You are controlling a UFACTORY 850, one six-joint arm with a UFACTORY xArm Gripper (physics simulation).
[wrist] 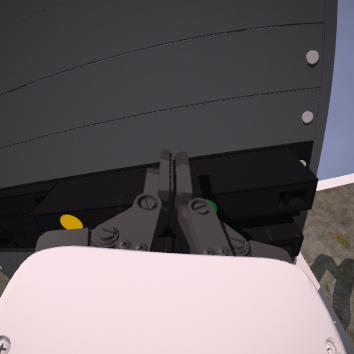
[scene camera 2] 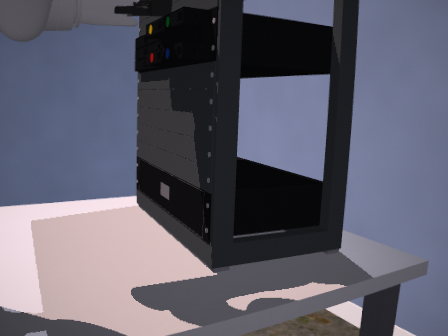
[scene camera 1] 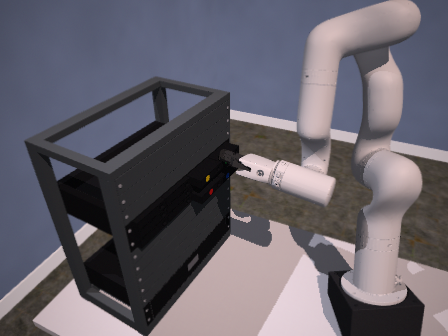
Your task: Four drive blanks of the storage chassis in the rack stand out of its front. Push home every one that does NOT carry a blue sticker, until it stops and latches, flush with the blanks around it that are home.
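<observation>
My gripper [scene camera 1: 223,154] [wrist: 170,168] is shut and empty, its tips just above the upper drive row, near the inner end of the green-stickered blank. That blank [wrist: 250,172] stands out at the upper right in the wrist view; its green sticker [scene camera 2: 167,22] [wrist: 213,206] is partly hidden there by a finger. The yellow-stickered blank [wrist: 95,194] stands out left of it, with a yellow sticker [scene camera 1: 208,178] [scene camera 2: 150,29]. Below, a red sticker [scene camera 1: 211,191] [scene camera 2: 152,57] and a blue sticker [scene camera 1: 228,175] [scene camera 2: 167,53] mark protruding blanks. Contact at the tips cannot be told.
The rack [scene camera 1: 109,172] [scene camera 2: 227,150] stands on the table [scene camera 1: 270,260] [scene camera 2: 85,250]. Grey panels [wrist: 190,65] cover its front above the drive rows. A black unit with a pale label [scene camera 1: 193,262] [scene camera 2: 165,190] sits low in the rack.
</observation>
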